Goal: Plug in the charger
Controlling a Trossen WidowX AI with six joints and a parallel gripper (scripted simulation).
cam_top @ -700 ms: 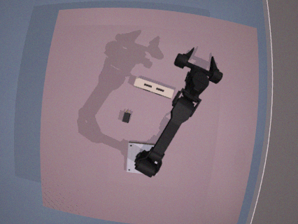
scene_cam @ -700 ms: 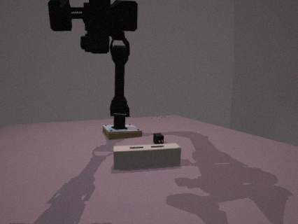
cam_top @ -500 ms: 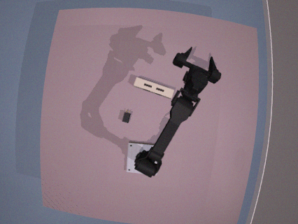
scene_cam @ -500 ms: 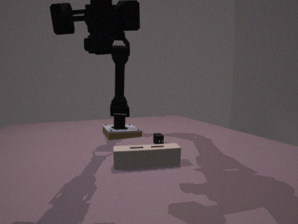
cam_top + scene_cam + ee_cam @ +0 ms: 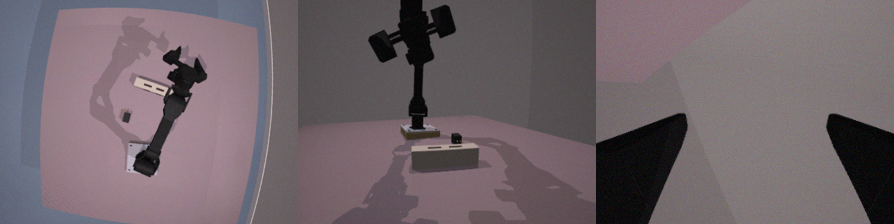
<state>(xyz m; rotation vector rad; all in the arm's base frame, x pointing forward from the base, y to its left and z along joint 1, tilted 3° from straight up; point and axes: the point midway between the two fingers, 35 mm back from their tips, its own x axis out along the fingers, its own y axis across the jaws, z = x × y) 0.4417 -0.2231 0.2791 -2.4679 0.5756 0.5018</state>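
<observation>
The charger is 230 mm behind my gripper tip, 290 mm to the left of it and 300 mm below it.
</observation>
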